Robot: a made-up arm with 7 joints. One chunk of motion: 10 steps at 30 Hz.
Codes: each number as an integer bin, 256 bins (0 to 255) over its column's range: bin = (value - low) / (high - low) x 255, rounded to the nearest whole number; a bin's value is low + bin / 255 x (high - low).
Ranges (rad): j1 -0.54..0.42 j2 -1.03..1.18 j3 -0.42..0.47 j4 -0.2..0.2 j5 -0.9..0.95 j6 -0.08..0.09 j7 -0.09..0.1
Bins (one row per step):
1: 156 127 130 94 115 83 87
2: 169 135 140 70 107 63 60
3: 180 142 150 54 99 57 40
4: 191 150 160 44 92 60 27
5: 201 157 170 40 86 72 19
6: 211 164 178 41 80 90 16
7: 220 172 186 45 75 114 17
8: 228 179 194 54 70 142 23
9: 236 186 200 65 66 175 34
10: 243 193 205 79 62 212 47
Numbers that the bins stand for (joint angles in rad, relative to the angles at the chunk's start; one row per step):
1: 0.0473 0.0707 0.0337 -0.0525 -0.0657 -0.0247 -0.0252
2: 0.0962 0.1400 0.0686 -0.0902 -0.1237 -0.0380 -0.0453
3: 0.1376 0.2007 0.1035 -0.1153 -0.1818 -0.0420 -0.0602
4: 0.1791 0.2700 0.1384 -0.1310 -0.2325 -0.0400 -0.0699
5: 0.2167 0.3307 0.1733 -0.1373 -0.2761 -0.0320 -0.0758
6: 0.2544 0.3913 0.2013 -0.1357 -0.3196 -0.0200 -0.0781
7: 0.2882 0.4607 0.2292 -0.1294 -0.3559 -0.0040 -0.0773
8: 0.3184 0.5213 0.2571 -0.1153 -0.3922 0.0147 -0.0729
9: 0.3485 0.5820 0.2780 -0.0980 -0.4212 0.0367 -0.0647
10: 0.3748 0.6427 0.2955 -0.0761 -0.4502 0.0613 -0.0550

